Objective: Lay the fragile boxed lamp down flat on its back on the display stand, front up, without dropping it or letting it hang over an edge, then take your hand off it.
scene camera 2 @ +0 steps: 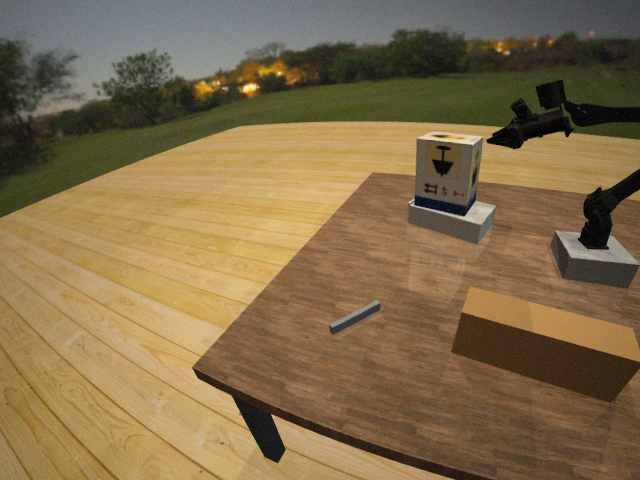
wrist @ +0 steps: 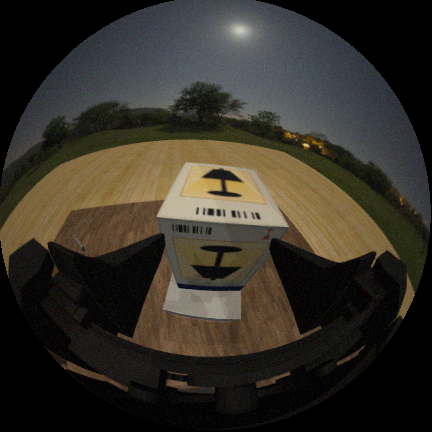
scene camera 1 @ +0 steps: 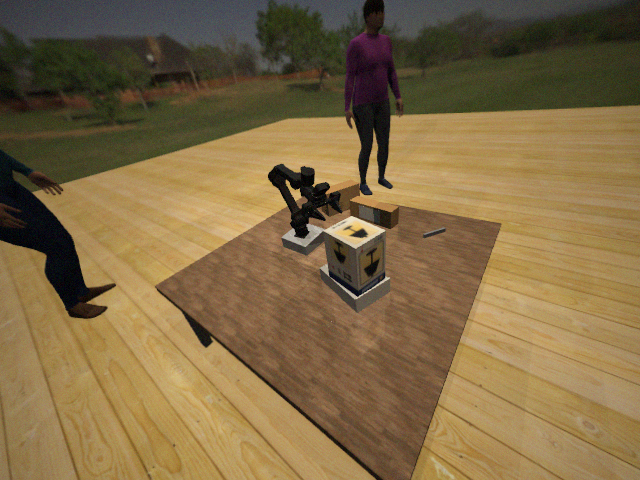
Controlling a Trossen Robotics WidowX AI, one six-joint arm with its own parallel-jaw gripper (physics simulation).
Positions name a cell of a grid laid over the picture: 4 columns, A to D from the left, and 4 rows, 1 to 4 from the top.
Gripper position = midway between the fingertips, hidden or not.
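My gripper in scene camera 1 (C2), scene camera 2 (D2), wrist view (C3). Boxed lamp in scene camera 1 (C3), scene camera 2 (C2), wrist view (C3).
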